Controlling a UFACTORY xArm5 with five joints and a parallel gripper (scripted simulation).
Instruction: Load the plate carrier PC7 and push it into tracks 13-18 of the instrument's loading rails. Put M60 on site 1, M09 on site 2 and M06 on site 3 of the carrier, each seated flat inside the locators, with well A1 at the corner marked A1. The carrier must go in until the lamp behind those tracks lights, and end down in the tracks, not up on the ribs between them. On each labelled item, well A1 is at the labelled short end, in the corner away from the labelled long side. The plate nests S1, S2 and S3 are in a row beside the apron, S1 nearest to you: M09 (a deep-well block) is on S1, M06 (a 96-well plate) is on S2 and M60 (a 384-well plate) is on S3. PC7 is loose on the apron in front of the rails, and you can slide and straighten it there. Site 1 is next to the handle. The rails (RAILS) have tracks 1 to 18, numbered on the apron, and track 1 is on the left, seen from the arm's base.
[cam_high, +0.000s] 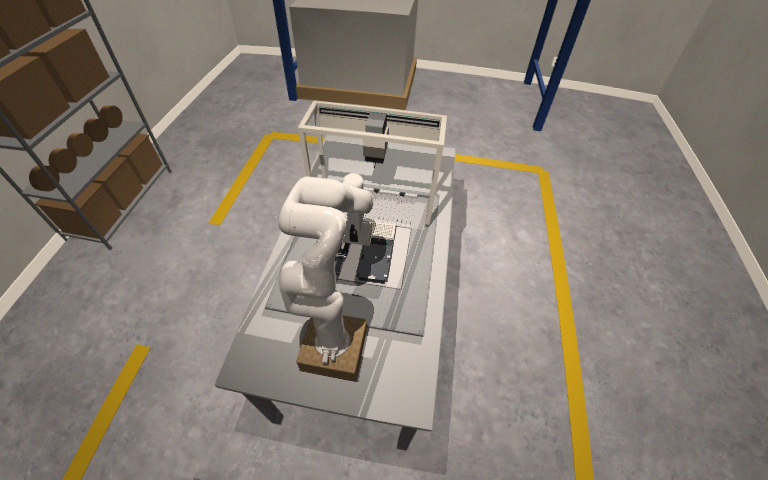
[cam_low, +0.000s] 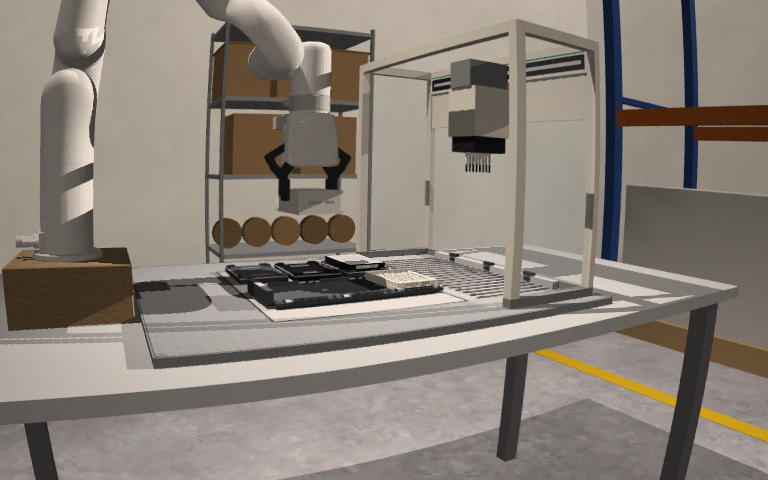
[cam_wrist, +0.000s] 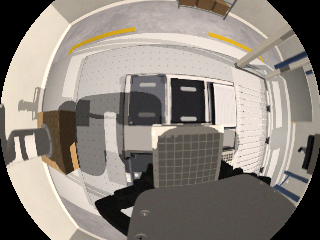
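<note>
The carrier PC7 lies 3 cm ahead of my hand, 9 cm to the right of it and 16 cm below it. The rest, counted from my hand: plate nest S2 (5 cm ahead, 11 cm to the left, 17 cm below); dark nest S1 (5 cm behind, 13 cm to the left, 17 cm below); 96-well plate M06 (14 cm ahead, 10 cm to the right, 15 cm below).
</note>
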